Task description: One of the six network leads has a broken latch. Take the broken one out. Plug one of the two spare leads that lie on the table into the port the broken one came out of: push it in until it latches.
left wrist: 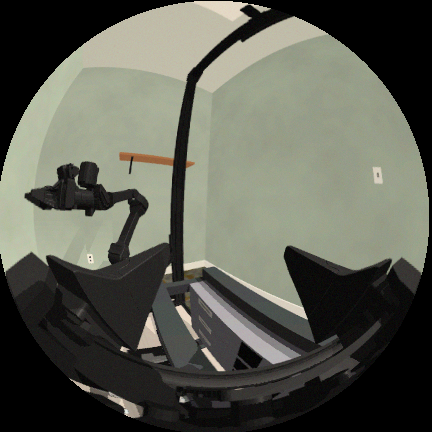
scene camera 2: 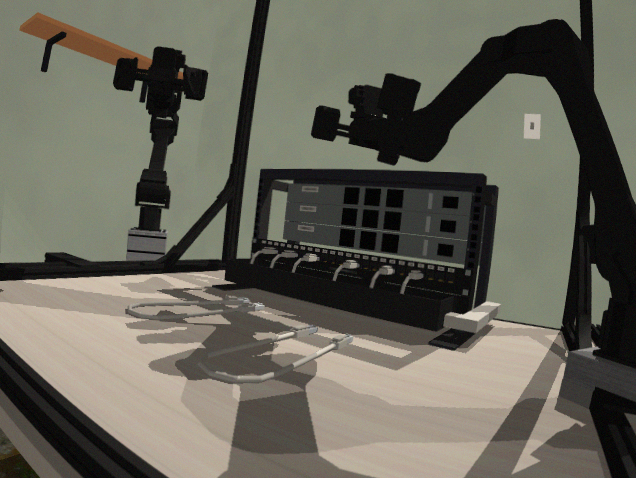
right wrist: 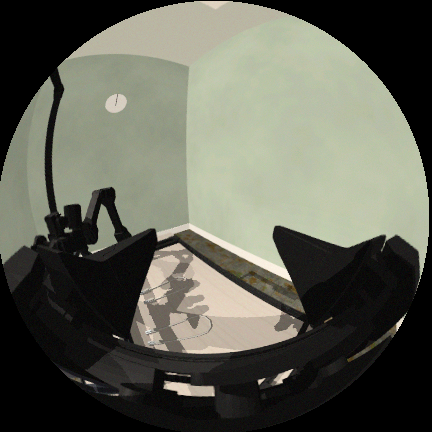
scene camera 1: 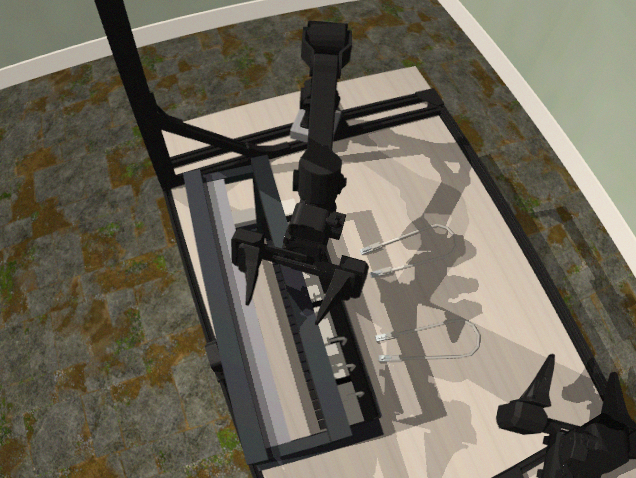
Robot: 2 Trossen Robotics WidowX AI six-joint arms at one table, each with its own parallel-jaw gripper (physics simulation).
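My left gripper [scene camera 1: 281, 313] is open and holds nothing; I can see it again in the left wrist view [left wrist: 229, 251], in the right wrist view [right wrist: 25, 258] and in scene camera 2 [scene camera 2: 341, 128]. My right gripper [scene camera 1: 583, 363] is open too, its grasp empty. The views that show this right gripper also include scene camera 2 [scene camera 2: 160, 63], the right wrist view [right wrist: 215, 233] and the left wrist view [left wrist: 26, 193]. There is a grey rack body [scene camera 2: 329, 199] as well, and I can find the body in scene camera 1 [scene camera 1: 274, 430] and in the left wrist view [left wrist: 229, 325].
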